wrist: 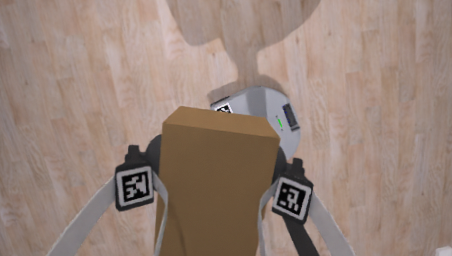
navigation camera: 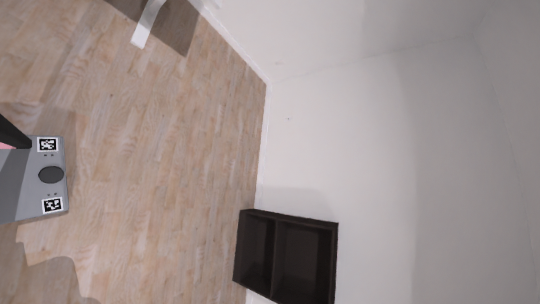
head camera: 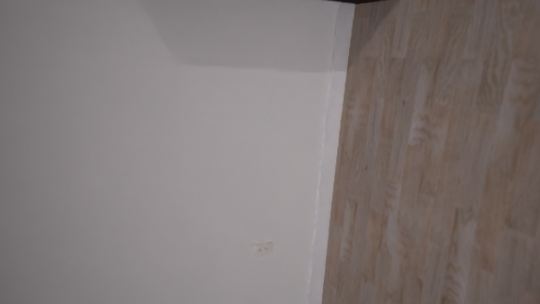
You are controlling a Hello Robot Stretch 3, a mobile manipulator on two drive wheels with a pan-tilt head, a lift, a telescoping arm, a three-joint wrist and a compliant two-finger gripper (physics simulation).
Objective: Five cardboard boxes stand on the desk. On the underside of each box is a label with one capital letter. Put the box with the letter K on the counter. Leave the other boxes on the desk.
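Where they show: gripper, fingertip midpoint: (wrist: pixel 216 156); robot's base, origin of the base link: (navigation camera: pixel 51 173).
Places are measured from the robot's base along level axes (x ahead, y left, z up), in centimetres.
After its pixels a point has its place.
In the wrist view my gripper (wrist: pixel 216 156) @(x -2.2, y -22.1, z 94.4 cm) is shut on a brown cardboard box (wrist: pixel 215 200) @(x -2.0, y -21.5, z 99.8 cm), one finger pressing each side. The box is held high above the floor, over my own base. No letter shows on the box faces in view; its underside is hidden. The gripper and box do not show in the head view or the navigation view. The desk, the counter and the other boxes do not show in the current views.
My base (navigation camera: pixel 30 185) @(x -5.7, y -3.5, z 16.0 cm) (wrist: pixel 260 102) @(x -14.9, y -10.9, z 16.0 cm) stands on the wooden floor (head camera: pixel 440 150) @(x 118.1, y 0.5, z 0.0 cm) (navigation camera: pixel 165 150) @(x 57.4, y 9.6, z 0.0 cm) (wrist: pixel 75 100) @(x 61.3, y -44.2, z 0.0 cm). A dark open shelf unit (navigation camera: pixel 274 260) @(x 124.7, y -103.8, z 51.1 cm) stands against the wall (head camera: pixel 200 150) @(x 183.5, y -4.5, z 74.8 cm) (navigation camera: pixel 375 150) @(x 184.7, y 0.0, z 141.9 cm). A white strip-like piece (navigation camera: pixel 142 35) shows at the upper left. The wall has a socket (head camera: pixel 262 248) @(x 196.8, y 46.7, z 40.1 cm).
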